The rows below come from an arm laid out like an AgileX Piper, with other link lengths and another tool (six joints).
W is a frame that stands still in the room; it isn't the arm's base.
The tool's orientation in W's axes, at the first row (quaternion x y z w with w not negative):
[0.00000, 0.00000, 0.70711, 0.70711]
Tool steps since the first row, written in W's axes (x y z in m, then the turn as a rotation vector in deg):
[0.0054, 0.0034, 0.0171, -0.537, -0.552, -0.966]
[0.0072, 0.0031, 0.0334, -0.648, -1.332, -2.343]
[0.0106, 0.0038, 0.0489, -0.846, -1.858, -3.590]
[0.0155, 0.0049, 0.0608, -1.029, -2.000, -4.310]
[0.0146, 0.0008, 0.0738, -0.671, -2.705, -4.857]
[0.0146, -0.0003, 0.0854, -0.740, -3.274, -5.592]
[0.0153, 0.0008, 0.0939, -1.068, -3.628, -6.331]
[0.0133, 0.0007, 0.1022, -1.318, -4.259, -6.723]
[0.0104, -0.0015, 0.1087, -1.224, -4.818, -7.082]
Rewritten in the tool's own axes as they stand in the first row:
[0.0034, -0.0054, 0.0171, -0.552, 0.537, -0.966]
[0.0031, -0.0072, 0.0334, -1.332, 0.648, -2.343]
[0.0038, -0.0106, 0.0489, -1.858, 0.846, -3.590]
[0.0049, -0.0155, 0.0608, -2.000, 1.029, -4.310]
[0.0008, -0.0146, 0.0738, -2.705, 0.671, -4.857]
[-0.0003, -0.0146, 0.0854, -3.274, 0.740, -5.592]
[0.0008, -0.0153, 0.0939, -3.628, 1.068, -6.331]
[0.0007, -0.0133, 0.1022, -4.259, 1.318, -6.723]
[-0.0015, -0.0104, 0.1087, -4.818, 1.224, -7.082]

